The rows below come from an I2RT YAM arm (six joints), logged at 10 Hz.
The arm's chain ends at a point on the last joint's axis. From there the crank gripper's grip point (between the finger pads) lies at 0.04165 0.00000 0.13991 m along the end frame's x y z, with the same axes.
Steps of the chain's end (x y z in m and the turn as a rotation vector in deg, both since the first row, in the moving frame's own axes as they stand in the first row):
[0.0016 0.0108 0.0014 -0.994 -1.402 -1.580]
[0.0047 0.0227 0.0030 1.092 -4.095 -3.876]
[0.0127 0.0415 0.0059 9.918 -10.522 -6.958]
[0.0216 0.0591 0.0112 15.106 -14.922 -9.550]
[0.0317 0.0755 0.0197 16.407 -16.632 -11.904]
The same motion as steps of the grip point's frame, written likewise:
[-0.0018 0.0121 0.0024 -0.994 -1.402 -1.580]
[-0.0056 0.0175 0.0056 1.092 -4.095 -3.876]
[-0.0151 0.0135 0.0086 9.918 -10.522 -6.958]
[-0.0188 0.0181 0.0114 15.106 -14.922 -9.550]
[-0.0142 0.0309 0.0187 16.407 -16.632 -11.904]

